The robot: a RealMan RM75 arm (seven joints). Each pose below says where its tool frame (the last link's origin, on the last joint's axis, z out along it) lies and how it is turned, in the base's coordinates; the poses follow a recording.
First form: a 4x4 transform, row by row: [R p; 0 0 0 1], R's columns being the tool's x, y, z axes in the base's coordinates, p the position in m. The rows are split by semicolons.
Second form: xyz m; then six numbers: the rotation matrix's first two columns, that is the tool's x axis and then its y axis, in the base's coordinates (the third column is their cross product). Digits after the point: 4 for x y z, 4 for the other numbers. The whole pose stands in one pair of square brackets.
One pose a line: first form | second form
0.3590 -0.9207 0.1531 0.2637; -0.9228 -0.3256 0.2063 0.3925; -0.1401 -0.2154 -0.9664 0.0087; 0 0 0 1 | [0.2637 0.3925 0.0087 0.3590 -0.9228 -0.1401 -0.9207 -0.3256 -0.2154]
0.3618 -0.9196 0.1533 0.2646; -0.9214 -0.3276 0.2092 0.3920; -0.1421 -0.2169 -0.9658 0.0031; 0 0 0 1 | [0.2646 0.3920 0.0031 0.3618 -0.9214 -0.1421 -0.9196 -0.3276 -0.2169]
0.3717 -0.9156 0.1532 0.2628; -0.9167 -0.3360 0.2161 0.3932; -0.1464 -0.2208 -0.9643 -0.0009; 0 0 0 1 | [0.2628 0.3932 -0.0009 0.3717 -0.9167 -0.1464 -0.9156 -0.3360 -0.2208]
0.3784 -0.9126 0.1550 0.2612; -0.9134 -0.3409 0.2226 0.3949; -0.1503 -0.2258 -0.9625 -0.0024; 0 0 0 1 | [0.2612 0.3949 -0.0024 0.3784 -0.9134 -0.1503 -0.9126 -0.3409 -0.2258]
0.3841 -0.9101 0.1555 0.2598; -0.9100 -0.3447 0.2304 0.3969; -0.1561 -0.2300 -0.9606 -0.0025; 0 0 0 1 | [0.2598 0.3969 -0.0025 0.3841 -0.9100 -0.1561 -0.9101 -0.3447 -0.2300]
